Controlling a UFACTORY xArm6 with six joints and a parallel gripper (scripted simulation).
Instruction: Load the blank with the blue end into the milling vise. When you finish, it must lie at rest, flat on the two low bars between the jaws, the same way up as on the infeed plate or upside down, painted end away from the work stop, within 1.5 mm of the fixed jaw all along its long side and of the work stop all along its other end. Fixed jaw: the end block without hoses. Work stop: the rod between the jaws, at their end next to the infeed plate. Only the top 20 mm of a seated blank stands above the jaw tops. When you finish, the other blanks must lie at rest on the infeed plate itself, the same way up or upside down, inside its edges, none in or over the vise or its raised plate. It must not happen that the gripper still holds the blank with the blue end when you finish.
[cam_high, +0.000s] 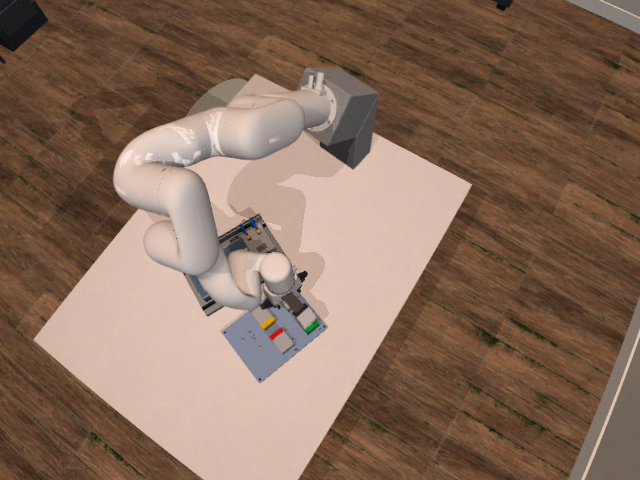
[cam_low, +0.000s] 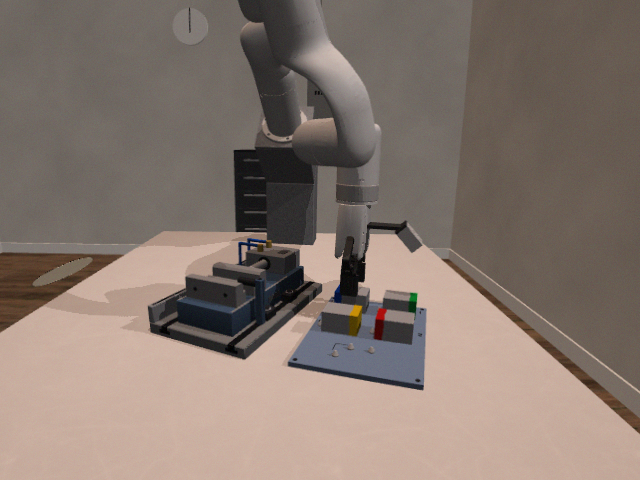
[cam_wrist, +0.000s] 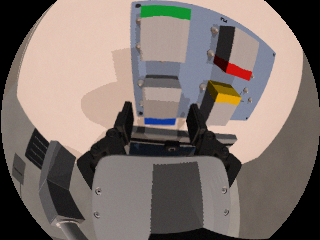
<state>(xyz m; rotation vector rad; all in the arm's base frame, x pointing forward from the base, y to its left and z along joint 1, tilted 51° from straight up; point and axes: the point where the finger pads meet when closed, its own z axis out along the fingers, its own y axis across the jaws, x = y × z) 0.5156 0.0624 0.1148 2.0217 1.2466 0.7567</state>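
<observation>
The blue-ended blank is 40 mm below my hand. Round my hand: blue-grey infeed plate (100 mm ahead, 10 mm to the right, 60 mm below); then yellow-ended blank (70 mm ahead, 50 mm to the right, 40 mm below); then green-ended blank (50 mm ahead, 70 mm to the left, 40 mm below).
</observation>
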